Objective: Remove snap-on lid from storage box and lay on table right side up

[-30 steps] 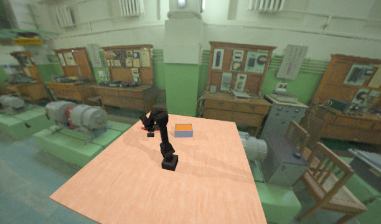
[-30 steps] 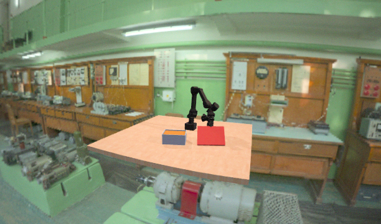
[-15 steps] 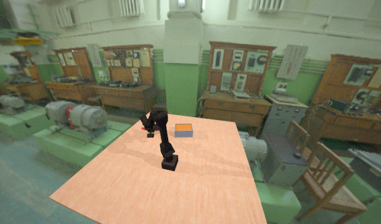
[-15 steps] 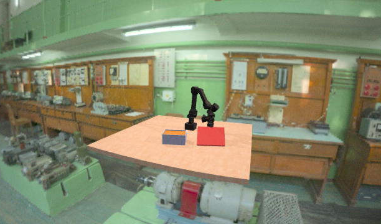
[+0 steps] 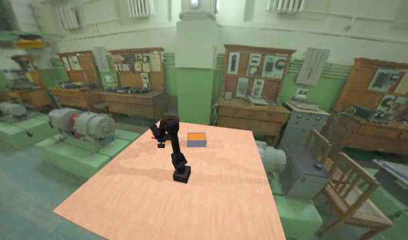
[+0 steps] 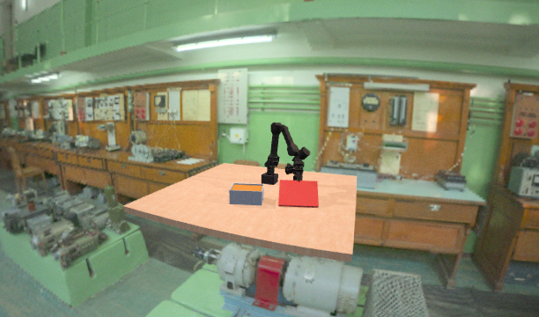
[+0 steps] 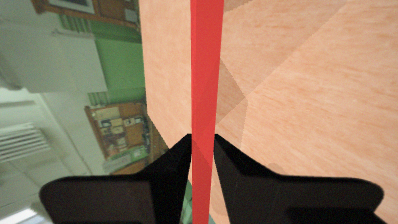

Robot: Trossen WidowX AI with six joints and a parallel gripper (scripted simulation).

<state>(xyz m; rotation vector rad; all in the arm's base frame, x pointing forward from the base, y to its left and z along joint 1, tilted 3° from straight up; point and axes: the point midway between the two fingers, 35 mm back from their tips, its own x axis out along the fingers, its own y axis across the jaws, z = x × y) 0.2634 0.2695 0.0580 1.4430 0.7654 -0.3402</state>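
Now: gripper tip 70 mm short of the red lid, 20 mm to the right of it and 50 mm above it. Round my gripper tip: storage box 140 mm ahead, 290 mm to the right, 70 mm below.
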